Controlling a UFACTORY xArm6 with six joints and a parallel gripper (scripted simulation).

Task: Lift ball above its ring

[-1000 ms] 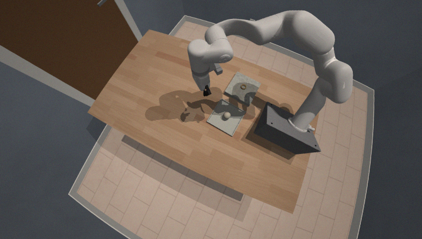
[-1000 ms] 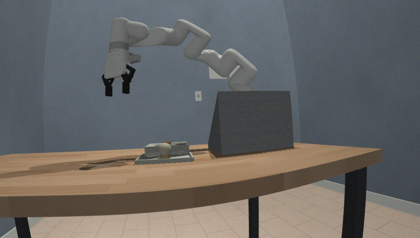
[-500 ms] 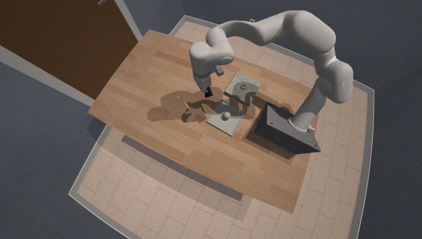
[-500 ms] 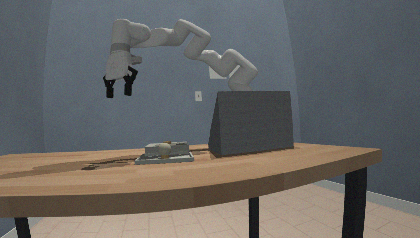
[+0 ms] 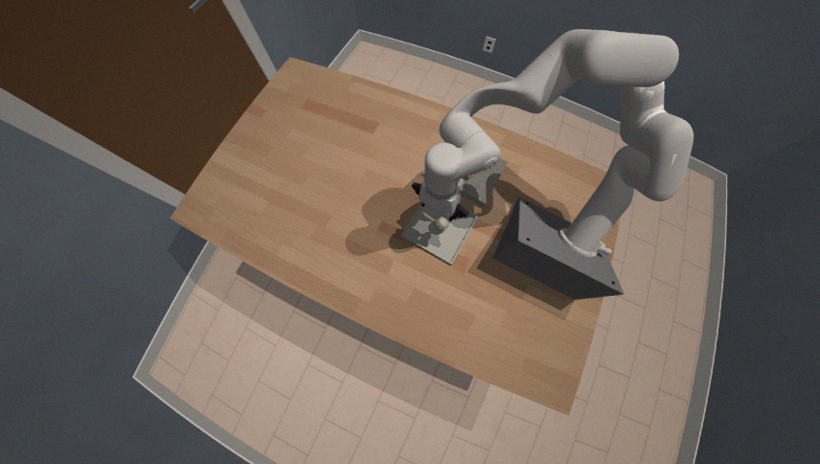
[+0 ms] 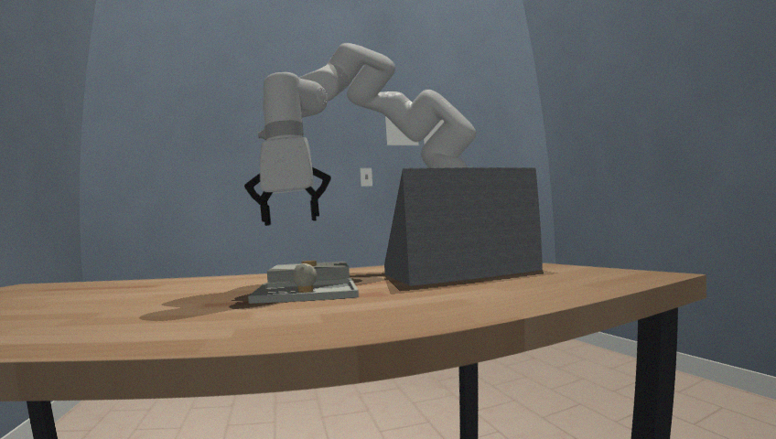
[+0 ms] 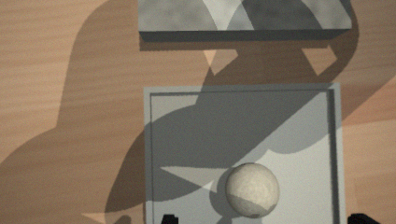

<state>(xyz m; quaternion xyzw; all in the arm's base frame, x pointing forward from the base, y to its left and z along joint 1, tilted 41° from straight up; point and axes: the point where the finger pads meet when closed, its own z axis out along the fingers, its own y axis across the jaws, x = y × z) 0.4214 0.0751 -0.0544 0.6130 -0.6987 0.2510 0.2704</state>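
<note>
The speckled ball lies 11 cm below my hand and 2 cm behind it. From my hand the other things lie so: flat grey tray 14 cm below, 2 cm behind.
</note>
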